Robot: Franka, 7 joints.
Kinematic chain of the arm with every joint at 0, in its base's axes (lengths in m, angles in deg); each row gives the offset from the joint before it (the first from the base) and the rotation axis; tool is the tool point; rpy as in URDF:
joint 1: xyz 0 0 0.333 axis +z
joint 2: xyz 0 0 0 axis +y
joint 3: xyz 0 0 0.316 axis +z
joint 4: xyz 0.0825 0 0 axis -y
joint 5: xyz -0.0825 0 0.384 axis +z
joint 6: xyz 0 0 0 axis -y
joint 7: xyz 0.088 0 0 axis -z
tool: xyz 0 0 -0.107 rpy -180 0 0
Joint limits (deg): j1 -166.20..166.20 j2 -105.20..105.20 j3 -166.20..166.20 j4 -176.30..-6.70 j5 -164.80..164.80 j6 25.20..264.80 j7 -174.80..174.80
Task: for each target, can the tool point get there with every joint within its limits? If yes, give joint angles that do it. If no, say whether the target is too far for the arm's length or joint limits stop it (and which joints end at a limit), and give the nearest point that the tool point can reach.
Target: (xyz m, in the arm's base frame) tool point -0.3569 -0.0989 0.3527
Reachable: yes | joints -100.65 -42.34 -72.54 -146.71 19.56 103.58 -61.16
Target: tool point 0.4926 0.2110 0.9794
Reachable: yes | joints 35.77 14.57 -10.64 -42.63 -103.87 118.12 -132.21
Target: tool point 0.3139 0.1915 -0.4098
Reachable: no: joint limits stop it (at a limit: joint 2) | nearest point 0.3071 0.1874 -0.3552 | short by 0.055 m
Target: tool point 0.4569 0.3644 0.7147
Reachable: yes | joints 77.23 16.67 -61.34 -67.92 -119.53 209.44 121.84
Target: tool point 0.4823 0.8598 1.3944
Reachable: no: too far | nearest point 0.2856 0.5092 0.9616 | short by 0.591 m
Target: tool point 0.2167 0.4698 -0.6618
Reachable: no: too far | nearest point 0.1789 0.3879 -0.3409 | short by 0.333 m
